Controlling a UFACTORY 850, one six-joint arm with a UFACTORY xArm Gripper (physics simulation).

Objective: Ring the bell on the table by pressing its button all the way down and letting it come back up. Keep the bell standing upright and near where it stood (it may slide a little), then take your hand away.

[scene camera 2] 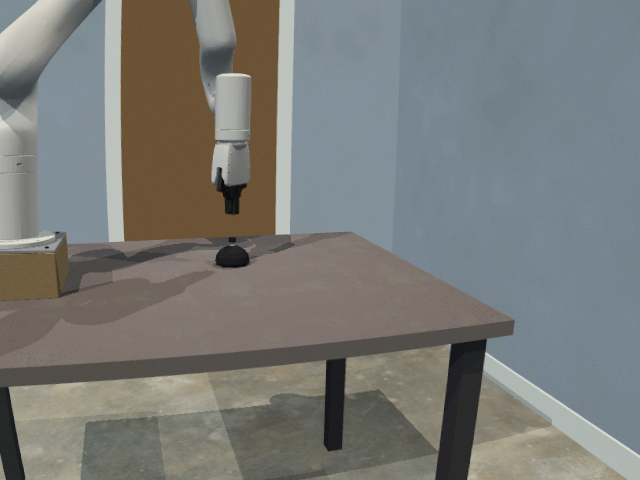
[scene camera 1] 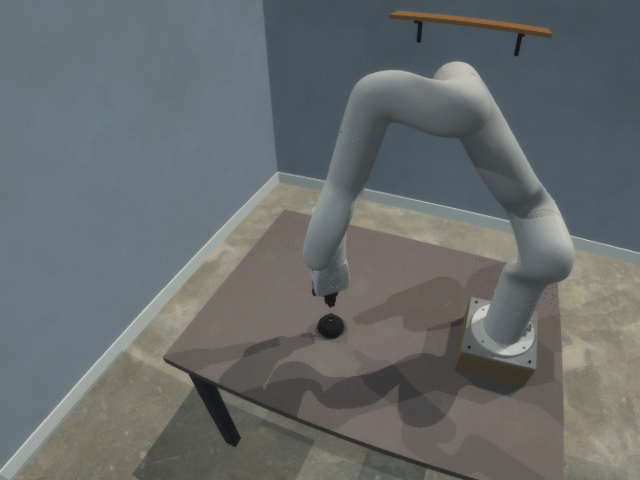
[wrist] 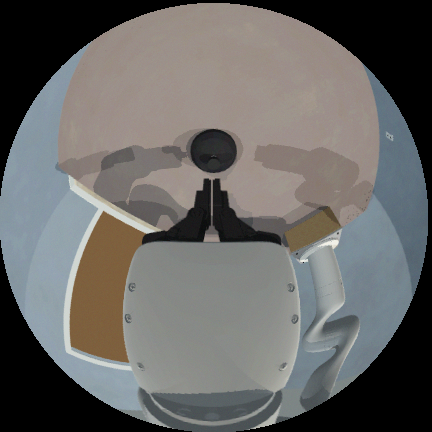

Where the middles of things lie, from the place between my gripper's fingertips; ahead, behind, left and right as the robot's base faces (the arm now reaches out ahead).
Labels:
The black dome-shaped bell (wrist: 211, 142) is 90 mm below my hand.

